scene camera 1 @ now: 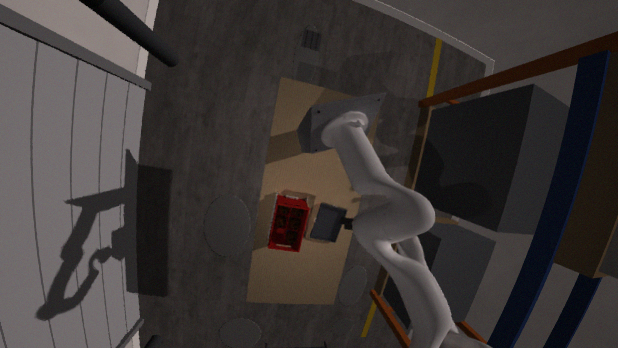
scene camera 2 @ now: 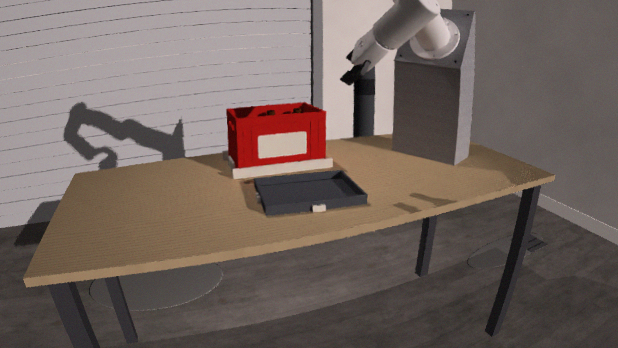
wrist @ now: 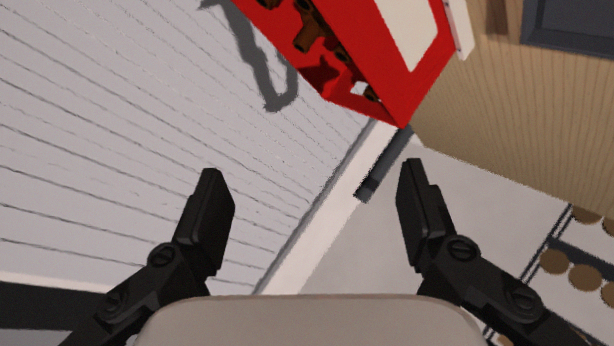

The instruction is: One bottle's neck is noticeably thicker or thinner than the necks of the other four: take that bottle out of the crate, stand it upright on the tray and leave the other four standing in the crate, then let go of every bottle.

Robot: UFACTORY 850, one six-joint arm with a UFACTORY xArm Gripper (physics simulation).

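The red crate (scene camera 1: 304,231) (scene camera 2: 316,142) (wrist: 400,97) stands upright on the table. Brown bottle necks (scene camera 2: 270,113) (wrist: 306,39) show inside it, below or near its rim; the bodies are hidden, and I cannot tell which neck differs. The dark grey tray (scene camera 1: 327,222) (scene camera 2: 295,206) (wrist: 575,46) lies flat and empty beside the crate's labelled long side. My gripper (scene camera 2: 348,67) (wrist: 311,183) is open and empty. It hangs above table height, apart from the crate, on the robot base's side of it in scene camera 2. In scene camera 1 the arm hides most of the gripper.
The wooden table (scene camera 1: 295,280) (scene camera 2: 150,220) carries the crate, the tray and the robot's grey pedestal (scene camera 1: 306,131) (scene camera 2: 427,110). A dark post (scene camera 2: 364,112) stands behind the table. A rack with an orange beam (scene camera 1: 500,76) and large grey boxes (scene camera 1: 475,155) stands beyond the table's other long edge.
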